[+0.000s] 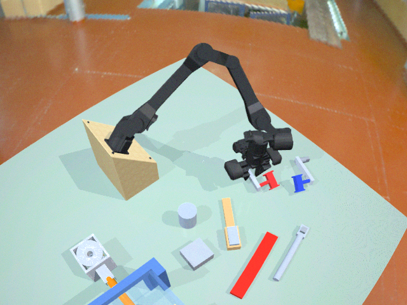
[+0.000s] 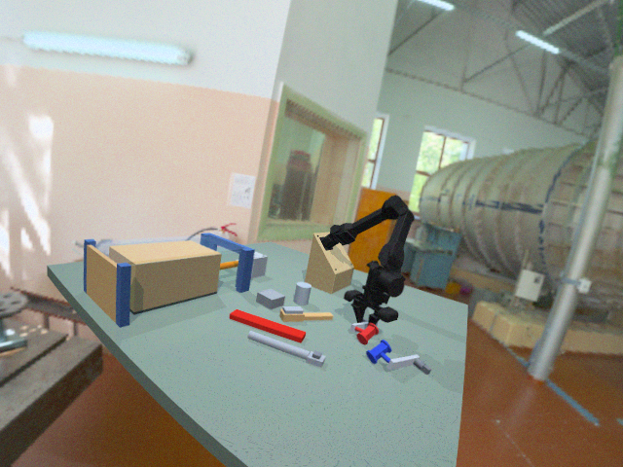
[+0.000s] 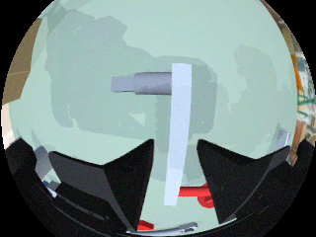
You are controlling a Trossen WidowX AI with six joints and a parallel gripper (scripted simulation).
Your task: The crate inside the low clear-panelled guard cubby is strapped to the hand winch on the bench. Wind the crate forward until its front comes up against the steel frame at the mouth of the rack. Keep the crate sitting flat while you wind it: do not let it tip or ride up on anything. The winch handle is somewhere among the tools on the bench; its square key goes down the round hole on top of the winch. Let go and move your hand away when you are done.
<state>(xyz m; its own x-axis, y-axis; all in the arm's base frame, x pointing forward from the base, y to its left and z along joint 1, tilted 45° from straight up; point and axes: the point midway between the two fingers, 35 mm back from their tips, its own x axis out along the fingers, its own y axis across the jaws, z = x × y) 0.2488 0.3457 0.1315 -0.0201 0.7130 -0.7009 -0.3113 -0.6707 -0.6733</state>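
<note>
Right now my gripper tip is 1 cm short of the winch handle and 1 cm below it. Also, from my gripper tip: blue knob 14 cm ahead, 11 cm to the left, 2 cm above; then blue-knobbed handle 12 cm ahead, 15 cm to the left, 1 cm above; then red knob 6 cm ahead, 2 cm to the left, 2 cm above.
</note>
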